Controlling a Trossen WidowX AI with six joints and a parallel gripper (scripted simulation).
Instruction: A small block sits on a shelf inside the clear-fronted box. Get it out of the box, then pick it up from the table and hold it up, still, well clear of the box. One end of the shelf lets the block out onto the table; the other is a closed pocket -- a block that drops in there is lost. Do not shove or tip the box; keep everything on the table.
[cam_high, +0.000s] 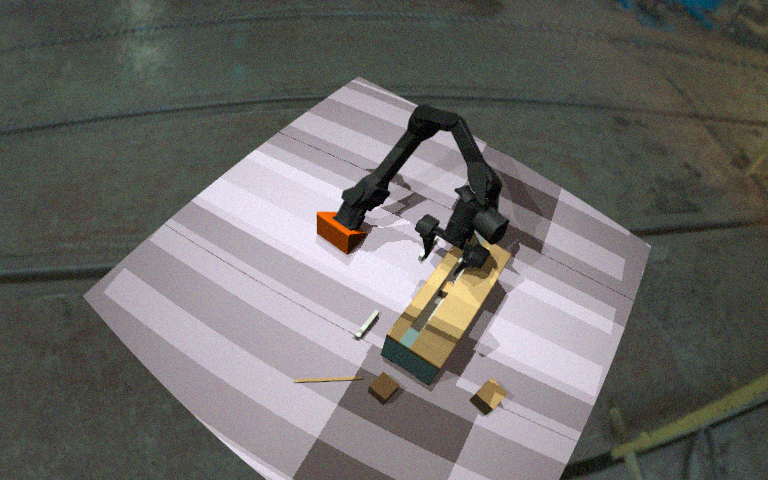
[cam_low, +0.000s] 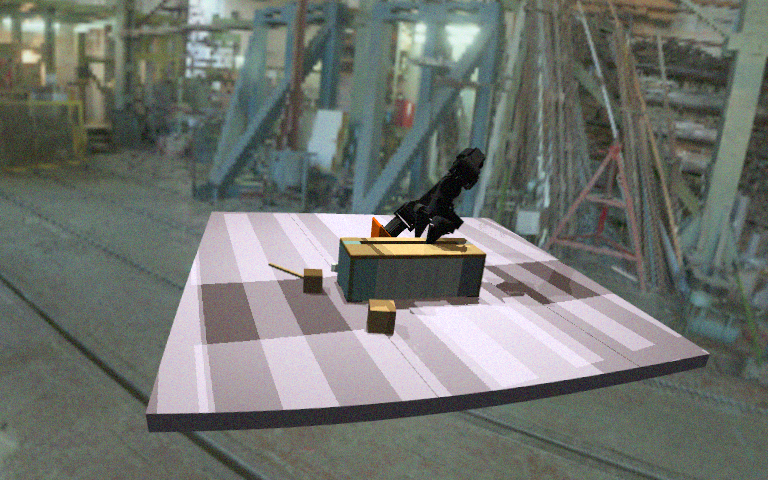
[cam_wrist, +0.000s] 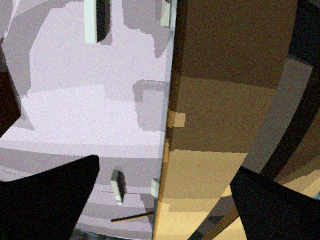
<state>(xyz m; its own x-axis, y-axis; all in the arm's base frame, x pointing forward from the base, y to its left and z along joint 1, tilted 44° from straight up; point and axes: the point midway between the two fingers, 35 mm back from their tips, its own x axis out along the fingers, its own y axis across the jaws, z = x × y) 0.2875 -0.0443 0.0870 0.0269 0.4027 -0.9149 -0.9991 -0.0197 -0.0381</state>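
My gripper tip is 5 cm short of the tan block, 3 cm to the left of it and 2 cm above it. Round my gripper tip: long box (5 cm to the right, 5 cm below, 3 cm ahead); thin stick (38 cm to the right, 11 cm below, 5 cm behind).
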